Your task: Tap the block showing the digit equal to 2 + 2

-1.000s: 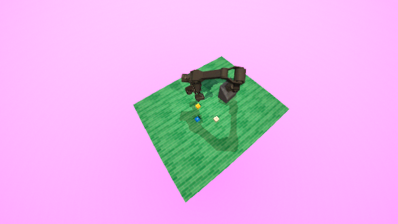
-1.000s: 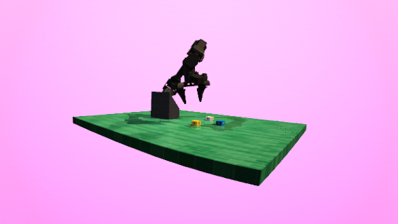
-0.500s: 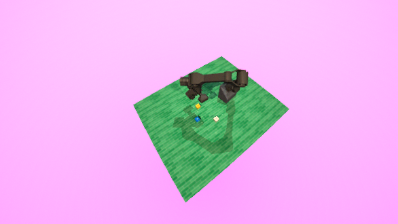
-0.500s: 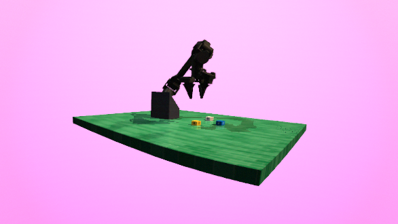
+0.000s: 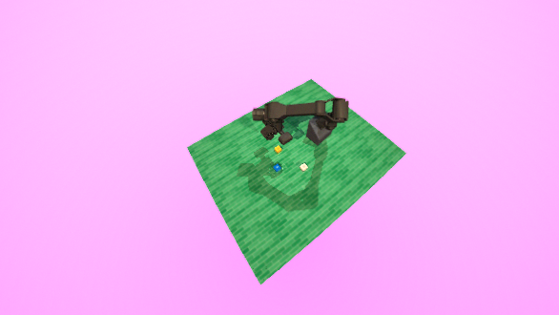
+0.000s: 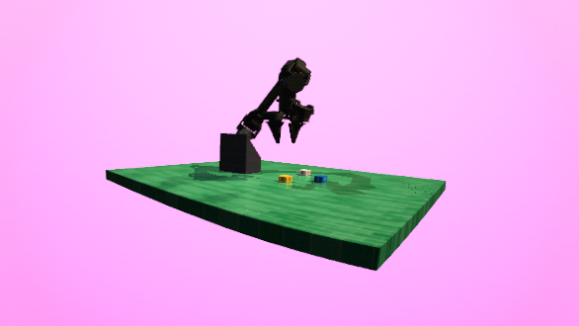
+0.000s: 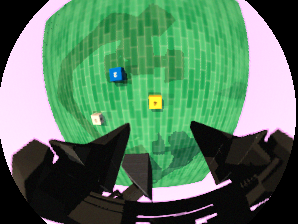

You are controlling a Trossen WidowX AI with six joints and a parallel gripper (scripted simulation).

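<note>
My gripper tip is 110 mm above the orange block. From my gripper tip the other things lie so: cream block (20 mm behind, 190 mm to the left, 110 mm below); then blue block (90 mm ahead, 80 mm to the left, 110 mm below).
</note>
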